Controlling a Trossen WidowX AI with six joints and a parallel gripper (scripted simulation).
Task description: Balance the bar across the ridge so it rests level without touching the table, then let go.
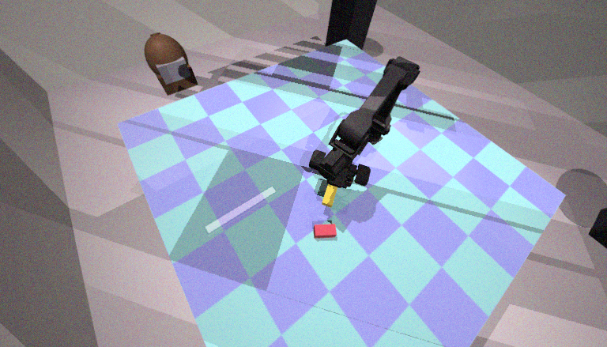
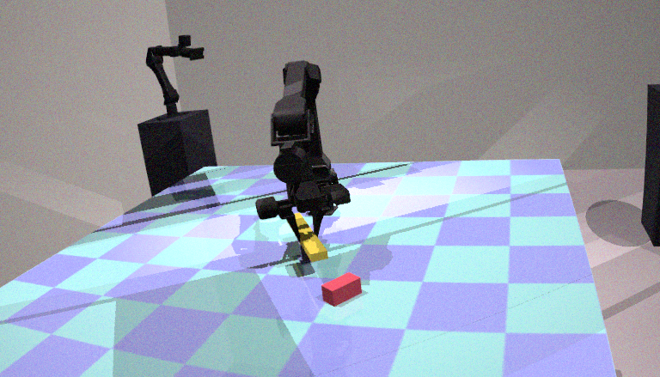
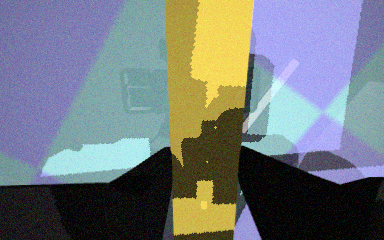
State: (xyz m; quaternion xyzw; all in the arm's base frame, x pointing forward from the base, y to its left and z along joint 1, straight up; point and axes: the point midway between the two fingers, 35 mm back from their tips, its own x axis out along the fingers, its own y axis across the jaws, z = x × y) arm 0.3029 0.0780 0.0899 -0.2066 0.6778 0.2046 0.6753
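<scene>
My gripper tip is now 2 cm past the yellow bar and 1 cm to the left of it. Also, from my gripper tip: red block 13 cm ahead, 11 cm to the left, 4 cm below.
</scene>
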